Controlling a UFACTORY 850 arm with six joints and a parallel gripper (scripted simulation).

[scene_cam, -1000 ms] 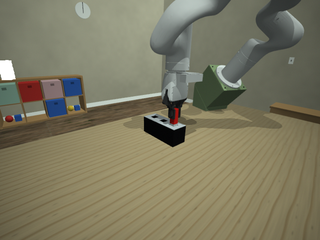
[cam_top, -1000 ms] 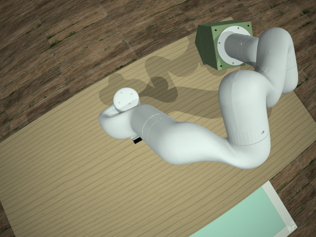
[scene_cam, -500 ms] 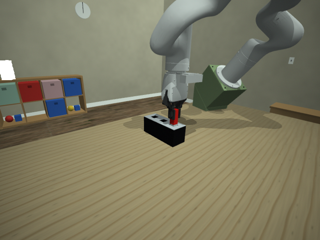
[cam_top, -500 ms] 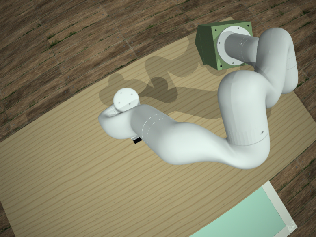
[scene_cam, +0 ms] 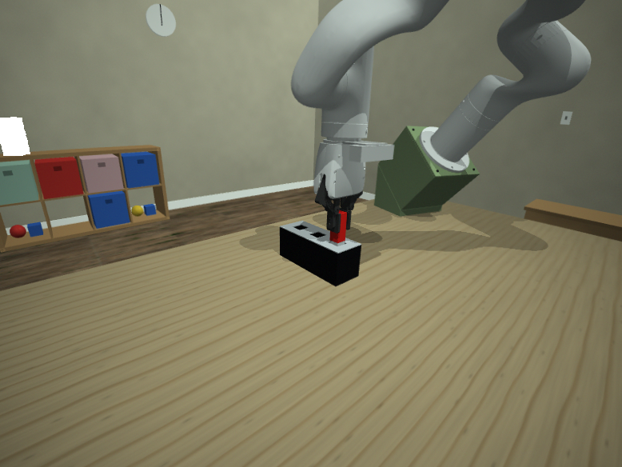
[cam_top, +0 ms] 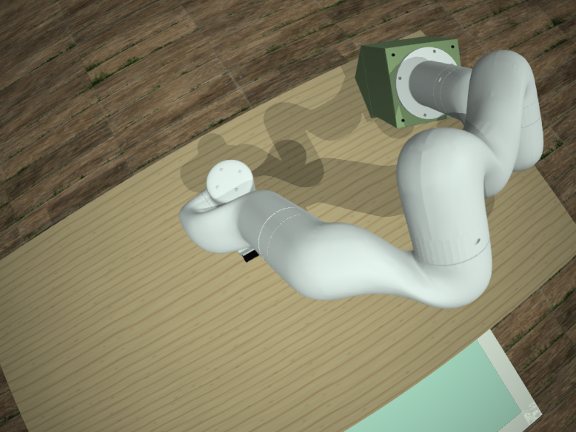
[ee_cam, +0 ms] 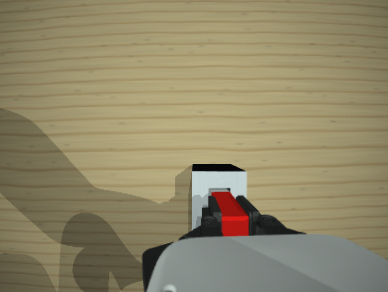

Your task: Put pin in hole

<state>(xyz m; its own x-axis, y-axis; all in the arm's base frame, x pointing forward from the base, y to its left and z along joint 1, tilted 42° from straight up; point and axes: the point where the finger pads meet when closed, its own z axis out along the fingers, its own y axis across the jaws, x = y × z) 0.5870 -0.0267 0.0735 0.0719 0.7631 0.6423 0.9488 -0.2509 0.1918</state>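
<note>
My gripper is now 1 cm above the pin. Round my hand: block 9 cm below, 6 cm to the right, 1 cm behind.
</note>
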